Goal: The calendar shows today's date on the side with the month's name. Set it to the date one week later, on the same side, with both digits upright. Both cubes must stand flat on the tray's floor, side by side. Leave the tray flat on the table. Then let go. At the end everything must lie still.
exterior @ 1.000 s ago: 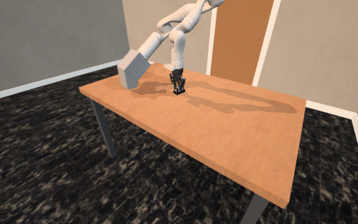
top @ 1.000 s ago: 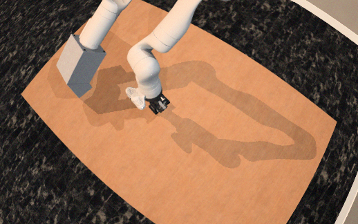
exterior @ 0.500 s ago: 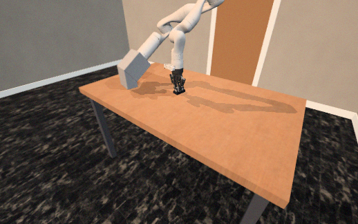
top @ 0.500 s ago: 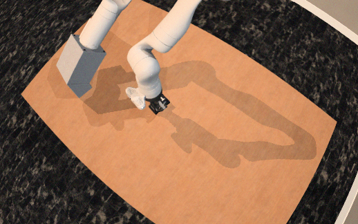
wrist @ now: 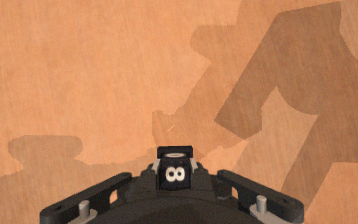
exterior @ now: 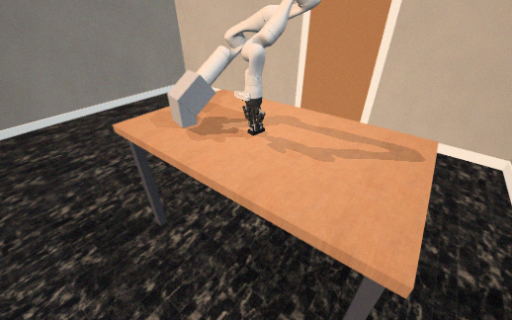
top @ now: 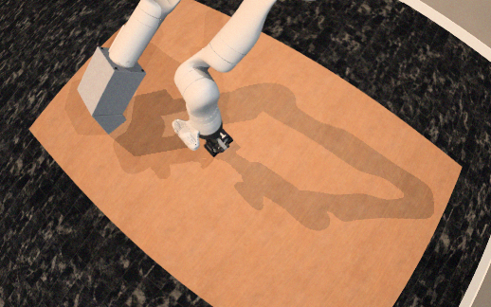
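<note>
Right now the black calendar tray is 3 cm below my hand and 2 cm to the left of it.
</note>
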